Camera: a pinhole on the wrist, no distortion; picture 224 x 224 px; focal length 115.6 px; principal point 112.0 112.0 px. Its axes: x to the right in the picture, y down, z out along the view. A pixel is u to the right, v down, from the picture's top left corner.
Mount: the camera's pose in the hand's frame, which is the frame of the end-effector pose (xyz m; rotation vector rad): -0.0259 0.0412 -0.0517 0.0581 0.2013 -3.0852
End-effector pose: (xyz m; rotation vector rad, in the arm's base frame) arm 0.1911 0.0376 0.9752 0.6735 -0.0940 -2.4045
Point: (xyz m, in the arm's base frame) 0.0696 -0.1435 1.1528
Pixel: 46 67
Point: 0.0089 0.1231 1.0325
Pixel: 73 212
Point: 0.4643 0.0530 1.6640
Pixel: 215 31
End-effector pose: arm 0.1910 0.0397 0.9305 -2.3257 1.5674 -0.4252
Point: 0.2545 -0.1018 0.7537
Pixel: 17 86
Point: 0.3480 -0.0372 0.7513
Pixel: 50 131
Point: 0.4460 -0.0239 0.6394
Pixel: 66 131
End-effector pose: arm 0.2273 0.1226 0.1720 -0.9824 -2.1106 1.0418
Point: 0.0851 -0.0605 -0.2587
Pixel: 136 45
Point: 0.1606 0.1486 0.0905
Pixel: 44 87
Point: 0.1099 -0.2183 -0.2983
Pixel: 166 56
